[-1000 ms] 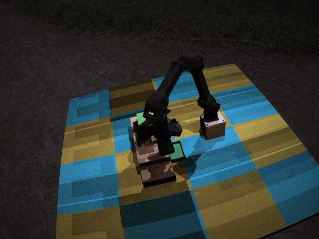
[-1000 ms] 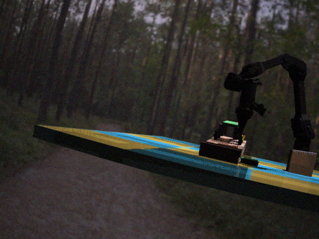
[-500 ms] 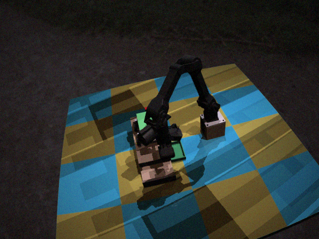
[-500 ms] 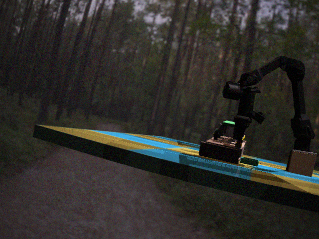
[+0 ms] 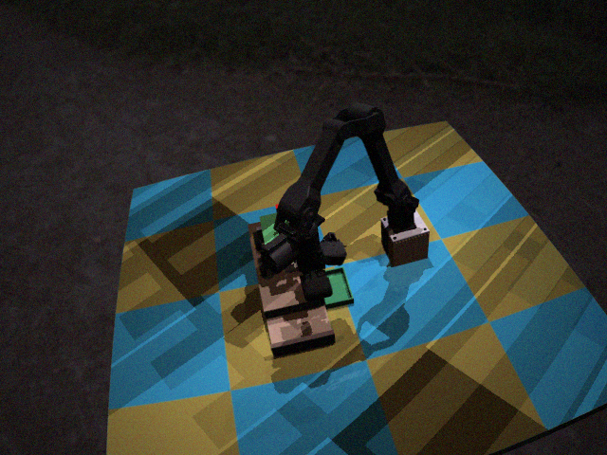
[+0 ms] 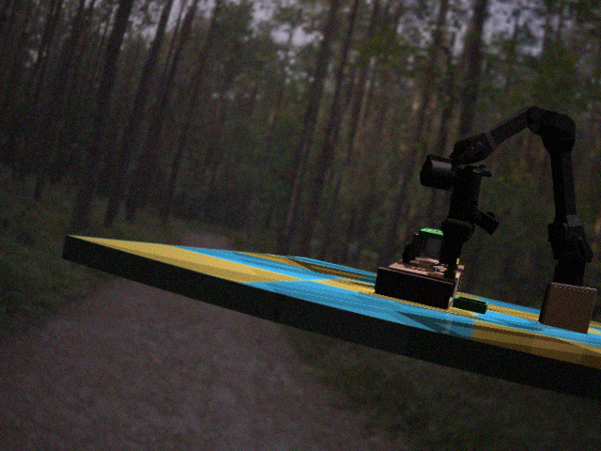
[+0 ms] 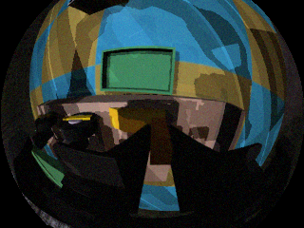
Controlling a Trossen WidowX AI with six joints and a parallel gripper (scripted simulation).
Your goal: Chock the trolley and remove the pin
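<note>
Right now the red-headed stop pin is 240 mm to the right of my gripper tip, 50 mm ahead of it and 50 mm above it. The rest, counted from my gripper tip: yellow chock: 20 mm to the right; green tray: 90 mm below, 60 mm behind, 50 mm to the right; trolley: 130 mm to the right, 70 mm ahead, 30 mm above.
</note>
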